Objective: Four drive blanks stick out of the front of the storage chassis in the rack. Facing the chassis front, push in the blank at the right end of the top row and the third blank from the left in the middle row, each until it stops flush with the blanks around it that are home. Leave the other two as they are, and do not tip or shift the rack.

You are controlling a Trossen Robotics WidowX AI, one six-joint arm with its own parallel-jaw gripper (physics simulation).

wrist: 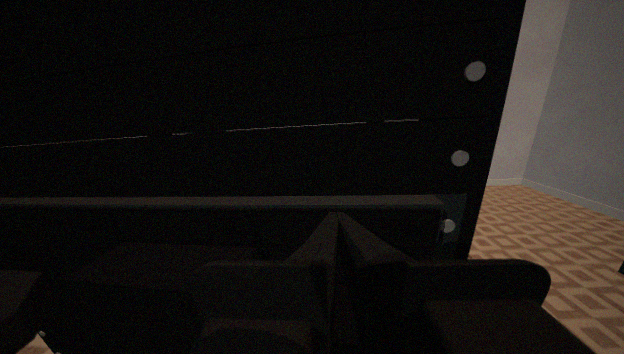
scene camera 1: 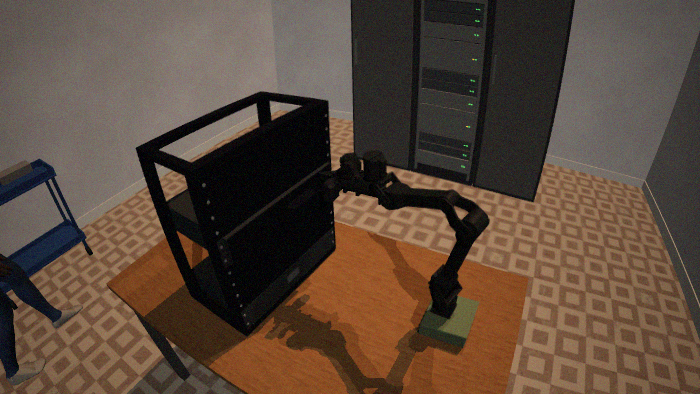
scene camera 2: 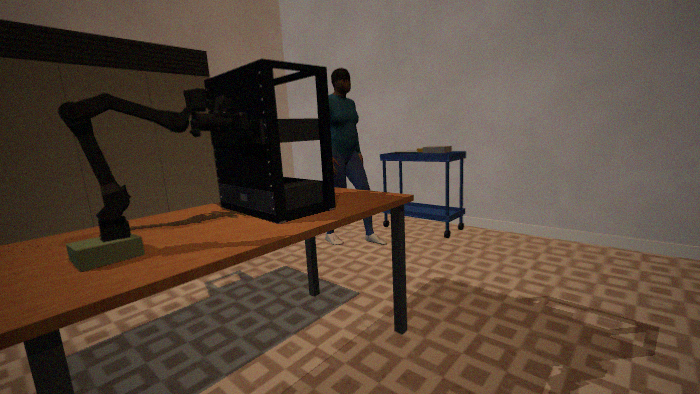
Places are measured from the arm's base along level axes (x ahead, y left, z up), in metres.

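Pixels of known places: gripper, fingertip midpoint: (wrist: pixel 335 219) (scene camera 1: pixel 318 174) (scene camera 2: pixel 251 122); arm's base at its link origin: (scene camera 1: pixel 444 308) (scene camera 2: pixel 115 238).
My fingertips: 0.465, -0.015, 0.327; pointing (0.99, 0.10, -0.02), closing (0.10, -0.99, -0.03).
Note:
For each thing: its middle in the pictures, then the offset to it from my fingertips, as dx, dy, dz. "pt": a spot on its surface instead. Level surfaces: height alone.
- black rack at the middle of its body: (wrist: pixel 237 215) (scene camera 1: pixel 251 208) (scene camera 2: pixel 267 144) +0.151, +0.166, -0.087
- storage chassis at a spot on its surface: (wrist: pixel 150 201) pt +0.004, +0.132, +0.009
- wooden table at its surface level: dz -0.381
- lower unit at a spot on its surface: (scene camera 1: pixel 295 272) (scene camera 2: pixel 245 197) pt +0.011, +0.149, -0.301
The black rack (scene camera 1: pixel 204 220) (scene camera 2: pixel 267 100) (wrist: pixel 487 100) stands upright on the table. The storage chassis (scene camera 1: pixel 272 207) (wrist: pixel 150 201) shows a thin grey top edge across its front, with a round screw at its right end in the wrist view. Its front is nearly black. I cannot tell the single drive blanks apart, nor how far any of them sticks out. My gripper (scene camera 1: pixel 326 184) (wrist: pixel 335 219) is shut and empty. In the wrist view its pointed tips are just below the chassis's top edge, right of the view's middle. Whether they touch a blank is too dark to tell.
The arm's green base block (scene camera 1: pixel 452 322) (scene camera 2: pixel 106 254) sits on the wooden table (scene camera 1: pixel 380 280) (scene camera 2: pixel 200 250). A lower unit (scene camera 1: pixel 295 272) (scene camera 2: pixel 245 196) fills the rack's bottom. Behind are a blue cart (scene camera 1: pixel 45 242) (scene camera 2: pixel 422 157), a person (scene camera 2: pixel 344 122) and tall server cabinets (scene camera 1: pixel 385 85).

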